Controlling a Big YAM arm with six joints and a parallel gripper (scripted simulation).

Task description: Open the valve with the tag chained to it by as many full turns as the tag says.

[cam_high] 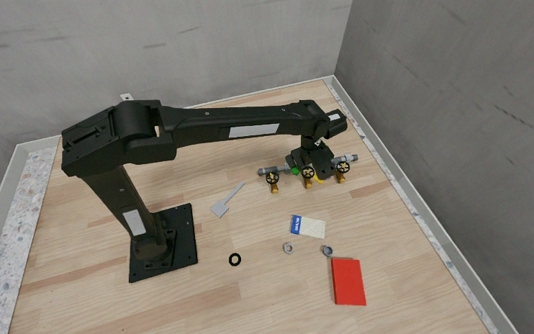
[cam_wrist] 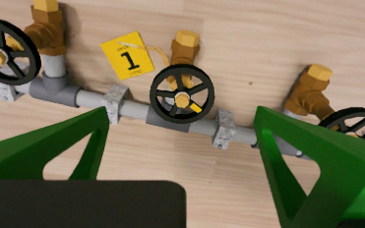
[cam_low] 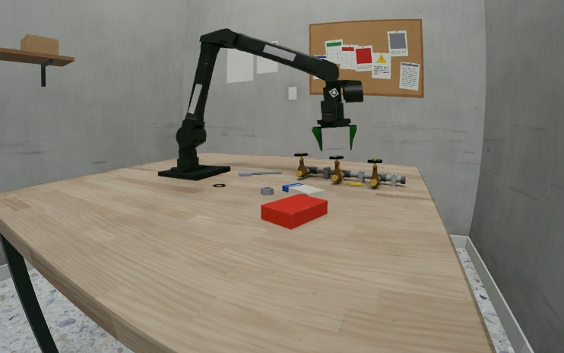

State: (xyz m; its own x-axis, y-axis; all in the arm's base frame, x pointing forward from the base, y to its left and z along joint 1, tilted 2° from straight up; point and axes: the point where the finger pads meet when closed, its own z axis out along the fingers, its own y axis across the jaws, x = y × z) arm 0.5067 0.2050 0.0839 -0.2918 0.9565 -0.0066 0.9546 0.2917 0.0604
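Right now my hand is 11 cm above the yellow tag, 7 cm short of it and 1 cm to the right of it. Round my hand: grey scraper 30 cm behind, 11 cm below, 5 cm to the right; white card 17 cm to the right, 11 cm below, 2 cm behind; red block 34 cm to the right, 10 cm below, 7 cm ahead.
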